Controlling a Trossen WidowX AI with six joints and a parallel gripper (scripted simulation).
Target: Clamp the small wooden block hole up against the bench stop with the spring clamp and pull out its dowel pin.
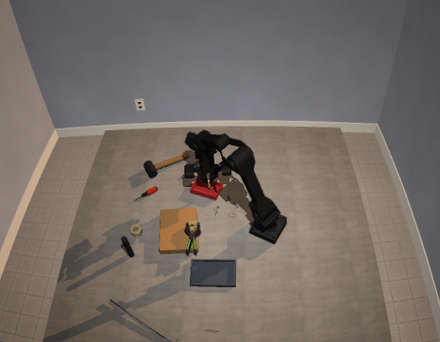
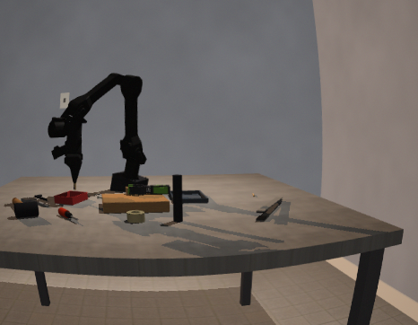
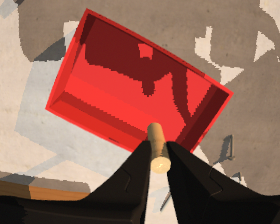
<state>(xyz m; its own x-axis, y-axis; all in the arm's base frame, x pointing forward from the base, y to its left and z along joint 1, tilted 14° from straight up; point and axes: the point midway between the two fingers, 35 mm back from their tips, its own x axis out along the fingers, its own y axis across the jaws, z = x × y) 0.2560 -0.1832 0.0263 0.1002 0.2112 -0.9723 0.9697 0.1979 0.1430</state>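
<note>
Now: hand 9 cm above the red tray, 2 cm short of it and 1 cm to the left of it. Also, from my hand: bench stop: 21 cm to the left, 5 cm below, 2 cm ahead; hex key: 16 cm to the right, 9 cm below, 2 cm behind; dowel pin: 4 cm below.
</note>
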